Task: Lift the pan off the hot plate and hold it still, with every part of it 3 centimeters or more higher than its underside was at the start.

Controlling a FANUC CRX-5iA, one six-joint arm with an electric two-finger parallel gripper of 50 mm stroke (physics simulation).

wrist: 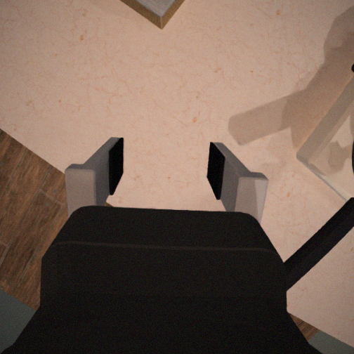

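Note:
The pan's black handle (321, 244) runs diagonally at the lower right of the wrist view, its lower end hidden behind the gripper body. A thin dark sliver of the pan's body shows at the right edge; the rest of the pan is out of frame. The pale hot plate (325, 120) shows in part at the right edge, one corner towards the gripper. My gripper (165, 157) is open and empty, with the pale table top beneath it. The handle lies to the right of both fingers, apart from them.
A grey-topped block with a brown edge (161, 21) shows in part at the top. The pale table top (165, 90) ends at a diagonal edge at the left, with brown wood flooring (25, 185) beyond it. Shadows fall across the table at the upper right.

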